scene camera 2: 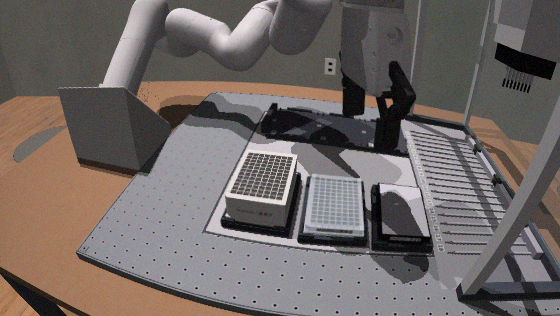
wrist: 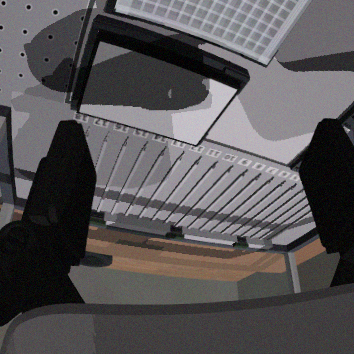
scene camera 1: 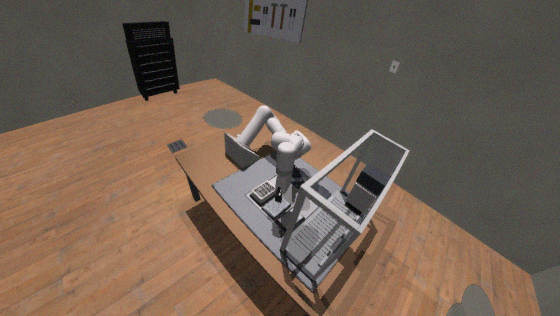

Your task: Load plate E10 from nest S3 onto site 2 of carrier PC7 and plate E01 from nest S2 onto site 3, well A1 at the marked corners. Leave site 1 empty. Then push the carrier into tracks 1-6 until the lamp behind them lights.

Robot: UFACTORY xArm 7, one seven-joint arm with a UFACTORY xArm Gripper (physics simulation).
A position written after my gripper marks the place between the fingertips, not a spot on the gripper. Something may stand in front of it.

My gripper (scene camera 2: 368, 130) is open, with nothing in its grasp. Also in view: a clear well plate (scene camera 2: 335, 208). A black carrier (scene camera 2: 301, 125) rests on a perforated deck (scene camera 2: 153, 229).
The clear well plate is seen too in the wrist view (wrist: 257, 36). My gripper also shows in the wrist view (wrist: 202, 144).
